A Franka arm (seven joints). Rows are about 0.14 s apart.
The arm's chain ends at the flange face. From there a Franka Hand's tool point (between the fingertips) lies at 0.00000 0.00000 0.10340 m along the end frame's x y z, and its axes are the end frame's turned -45 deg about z.
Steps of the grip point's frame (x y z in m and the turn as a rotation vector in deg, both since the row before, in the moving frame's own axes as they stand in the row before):
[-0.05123 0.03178 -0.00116 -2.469 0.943 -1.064]
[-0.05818 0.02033 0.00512 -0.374 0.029 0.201]
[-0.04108 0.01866 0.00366 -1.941 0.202 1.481]
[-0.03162 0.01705 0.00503 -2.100 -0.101 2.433]
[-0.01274 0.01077 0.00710 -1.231 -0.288 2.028]
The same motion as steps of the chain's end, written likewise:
[-0.01812 0.05679 -0.00105 -1.079 2.413 -1.064]
[-0.02728 0.05507 0.00512 -0.244 0.285 0.201]
[-0.01856 0.03999 0.00372 -1.230 1.515 1.481]
[-0.01279 0.03155 0.00510 -1.556 1.414 2.433]
[-0.00256 0.01466 0.00713 -1.074 0.667 2.028]

